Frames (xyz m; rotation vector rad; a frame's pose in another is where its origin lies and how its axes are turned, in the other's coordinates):
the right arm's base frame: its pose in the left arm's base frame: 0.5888 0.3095 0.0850 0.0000 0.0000 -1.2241
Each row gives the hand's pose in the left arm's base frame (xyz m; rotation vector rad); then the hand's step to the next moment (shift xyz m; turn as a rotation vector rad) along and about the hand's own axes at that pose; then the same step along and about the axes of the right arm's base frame.
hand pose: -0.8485 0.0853 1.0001 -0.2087 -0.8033 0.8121
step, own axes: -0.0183 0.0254 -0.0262 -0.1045 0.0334 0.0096
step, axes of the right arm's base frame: -0.0083 -0.0006 -0.0400 0.0264 -0.0833 -0.0670
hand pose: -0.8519 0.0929 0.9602 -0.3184 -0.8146 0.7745
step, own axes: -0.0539 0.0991 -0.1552 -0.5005 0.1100 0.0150
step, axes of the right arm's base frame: -0.0168 0.0529 -0.1837 0.1742 -0.3653 -0.3147
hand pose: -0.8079 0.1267 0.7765 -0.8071 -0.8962 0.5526
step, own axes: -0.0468 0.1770 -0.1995 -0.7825 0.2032 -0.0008
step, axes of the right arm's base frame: 0.0480 0.1191 -0.2384 0.2697 -0.5514 -0.5262
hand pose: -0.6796 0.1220 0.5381 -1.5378 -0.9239 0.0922
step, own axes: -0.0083 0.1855 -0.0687 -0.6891 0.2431 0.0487
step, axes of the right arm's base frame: 0.0808 0.1018 -0.1493 0.1956 -0.4662 -0.5298
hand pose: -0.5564 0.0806 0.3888 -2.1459 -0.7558 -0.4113
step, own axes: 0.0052 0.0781 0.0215 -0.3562 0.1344 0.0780
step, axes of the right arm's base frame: 0.0374 0.0447 -0.0565 0.0689 -0.2214 -0.3119
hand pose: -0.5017 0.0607 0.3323 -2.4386 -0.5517 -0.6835
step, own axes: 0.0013 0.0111 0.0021 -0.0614 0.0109 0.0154
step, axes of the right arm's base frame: 0.0091 0.0046 -0.0051 0.0000 -0.0398 -0.0504
